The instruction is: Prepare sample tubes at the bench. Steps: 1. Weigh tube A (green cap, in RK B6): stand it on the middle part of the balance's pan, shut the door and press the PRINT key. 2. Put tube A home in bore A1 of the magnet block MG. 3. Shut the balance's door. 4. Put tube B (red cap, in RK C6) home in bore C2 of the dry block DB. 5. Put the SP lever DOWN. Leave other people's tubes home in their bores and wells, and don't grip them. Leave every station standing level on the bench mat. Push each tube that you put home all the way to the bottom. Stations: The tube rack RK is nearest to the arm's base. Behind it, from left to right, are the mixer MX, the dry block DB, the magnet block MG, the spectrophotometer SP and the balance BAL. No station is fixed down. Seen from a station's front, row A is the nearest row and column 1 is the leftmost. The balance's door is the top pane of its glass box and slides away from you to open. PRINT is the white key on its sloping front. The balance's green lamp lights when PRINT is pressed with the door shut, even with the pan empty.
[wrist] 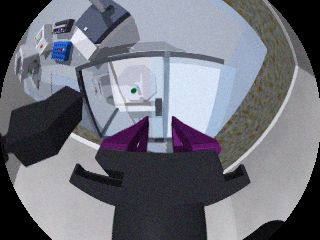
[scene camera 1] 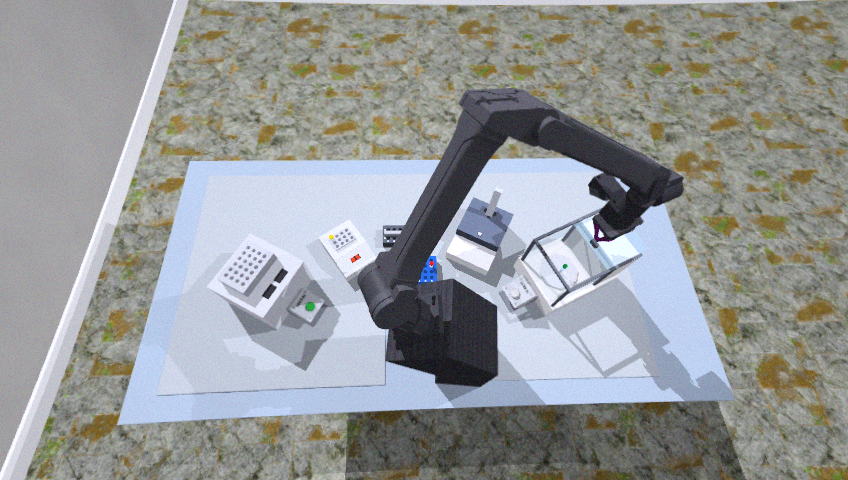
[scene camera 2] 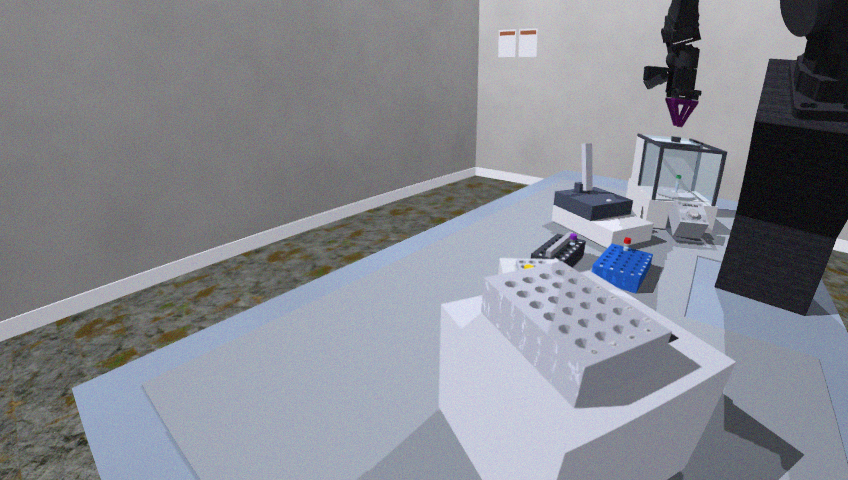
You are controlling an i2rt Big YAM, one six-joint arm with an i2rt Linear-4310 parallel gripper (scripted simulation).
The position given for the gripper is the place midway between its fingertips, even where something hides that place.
In view: the gripper (scene camera 2: 677, 126), a dry block DB (scene camera 1: 349, 251), a magnet block MG (scene camera 2: 555, 248), a blue rack RK (scene camera 2: 621, 275), a spectrophotometer SP (scene camera 2: 588, 213) and a balance (scene camera 1: 537, 282).
The spectrophotometer SP also shows in scene camera 1 (scene camera 1: 478, 236). The balance is seen too in the wrist view (wrist: 109, 112). The gripper also shows in the wrist view (wrist: 160, 120) and in scene camera 1 (scene camera 1: 600, 237).
